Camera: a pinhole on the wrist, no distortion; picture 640 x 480 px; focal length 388.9 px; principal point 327.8 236.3 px. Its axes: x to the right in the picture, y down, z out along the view. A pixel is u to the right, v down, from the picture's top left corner.
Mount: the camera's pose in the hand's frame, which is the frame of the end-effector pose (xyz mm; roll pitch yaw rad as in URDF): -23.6 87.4 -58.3 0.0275 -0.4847 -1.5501
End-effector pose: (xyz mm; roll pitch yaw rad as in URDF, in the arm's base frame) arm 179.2 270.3 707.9 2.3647 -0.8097 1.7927
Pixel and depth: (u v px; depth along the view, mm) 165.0 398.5 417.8
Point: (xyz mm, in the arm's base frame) 649.7 363.3 902.1
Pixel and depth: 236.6 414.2 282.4
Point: 485.7 345.9 831.4
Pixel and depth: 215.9 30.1 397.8
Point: 647.4 132.0 587.7
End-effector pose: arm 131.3 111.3 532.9 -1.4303 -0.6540 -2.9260
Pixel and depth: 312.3 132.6 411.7
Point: 172.1 -220.8 247.5
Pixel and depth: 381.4 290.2 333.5
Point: 85.6 -190.6 408.6
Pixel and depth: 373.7 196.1 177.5
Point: 116.3 -23.1 397.1
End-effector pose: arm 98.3 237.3 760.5 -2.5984 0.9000 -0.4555
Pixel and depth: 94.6 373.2 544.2
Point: -396.4 32.4 298.7
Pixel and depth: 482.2 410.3 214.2
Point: -15.0 282.8 579.9
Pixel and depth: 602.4 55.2 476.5
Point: -240.9 695.8 686.6
